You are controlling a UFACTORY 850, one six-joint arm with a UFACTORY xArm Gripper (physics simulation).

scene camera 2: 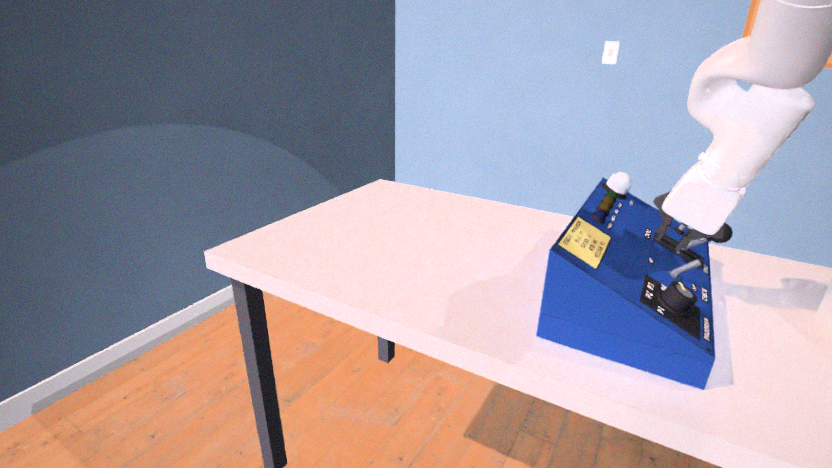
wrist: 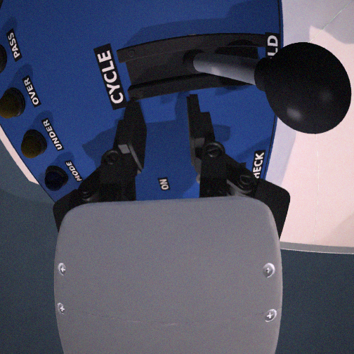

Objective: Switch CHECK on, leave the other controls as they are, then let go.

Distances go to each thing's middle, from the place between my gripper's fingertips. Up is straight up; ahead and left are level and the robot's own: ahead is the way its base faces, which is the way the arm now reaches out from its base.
I see my gripper 6 cm past the black ball-ended lever (wrist: 301, 81), 3 cm to the left of it and 1 cm below it. Round my hand: blue console (scene camera 2: 603, 273) 6 cm ahead, 3 cm to the left, 2 cm below.
